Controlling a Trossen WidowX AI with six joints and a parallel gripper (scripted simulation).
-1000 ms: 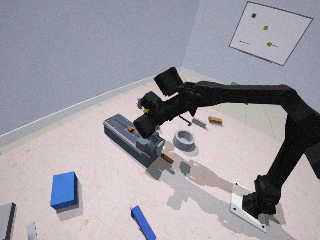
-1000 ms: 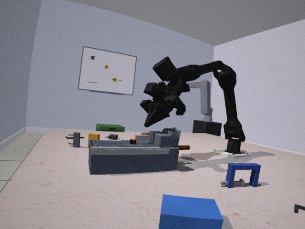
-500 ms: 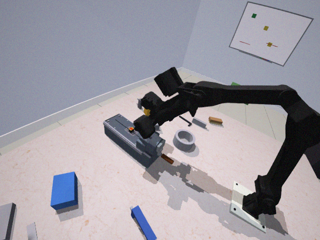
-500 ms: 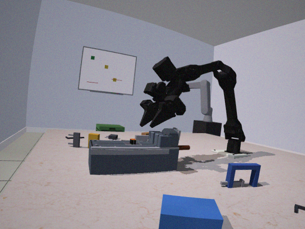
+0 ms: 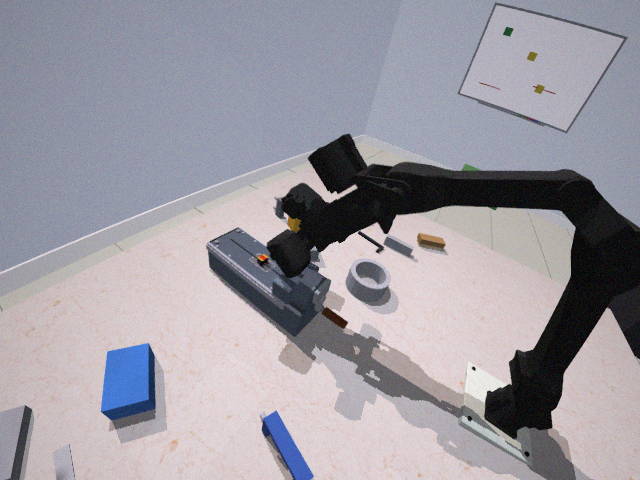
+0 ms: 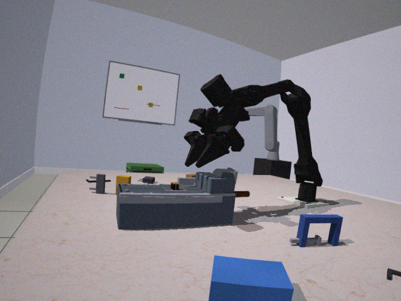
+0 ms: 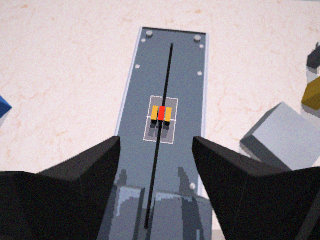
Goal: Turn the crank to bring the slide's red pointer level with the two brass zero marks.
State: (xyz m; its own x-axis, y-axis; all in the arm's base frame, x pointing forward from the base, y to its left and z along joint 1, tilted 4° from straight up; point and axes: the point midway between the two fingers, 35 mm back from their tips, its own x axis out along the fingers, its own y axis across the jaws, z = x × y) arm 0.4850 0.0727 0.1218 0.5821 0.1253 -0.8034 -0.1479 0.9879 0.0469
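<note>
The red pointer is 50 mm below my gripper tip and 40 mm ahead of it. Round my gripper tip: brown crank handle: 150 mm behind, 70 mm below; then yellow block: 230 mm to the right, 130 mm ahead, 100 mm below; then grey block: 160 mm to the right, 110 mm below, 50 mm ahead.
</note>
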